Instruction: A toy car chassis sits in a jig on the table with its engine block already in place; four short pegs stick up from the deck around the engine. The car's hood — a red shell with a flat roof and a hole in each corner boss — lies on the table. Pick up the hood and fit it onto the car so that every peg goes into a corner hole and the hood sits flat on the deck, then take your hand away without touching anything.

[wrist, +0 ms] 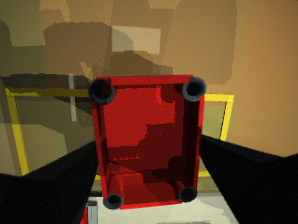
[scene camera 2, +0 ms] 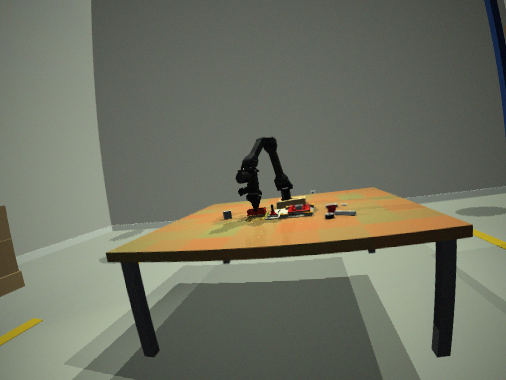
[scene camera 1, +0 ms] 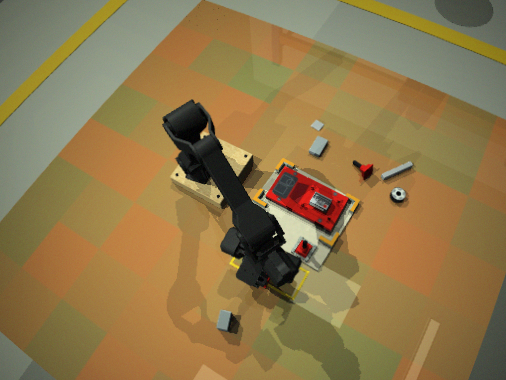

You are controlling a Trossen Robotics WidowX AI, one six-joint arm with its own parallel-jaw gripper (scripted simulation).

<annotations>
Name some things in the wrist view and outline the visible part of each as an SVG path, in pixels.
My gripper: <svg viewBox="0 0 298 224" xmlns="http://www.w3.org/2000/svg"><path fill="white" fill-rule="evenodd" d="M96 142L93 141L83 147L79 147L56 161L50 162L21 177L0 173L0 224L80 224L98 170L99 160ZM202 135L199 156L210 176L215 181L214 183L221 195L225 198L225 202L230 207L232 214L239 222L238 224L298 224L298 154L281 157Z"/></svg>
A red hood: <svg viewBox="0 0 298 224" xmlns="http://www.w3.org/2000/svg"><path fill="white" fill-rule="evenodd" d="M200 77L196 77L193 74L97 77L89 87L91 114L98 152L103 205L106 208L127 210L182 204L182 202L191 202L197 197L199 154L206 94L205 82Z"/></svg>
</annotations>
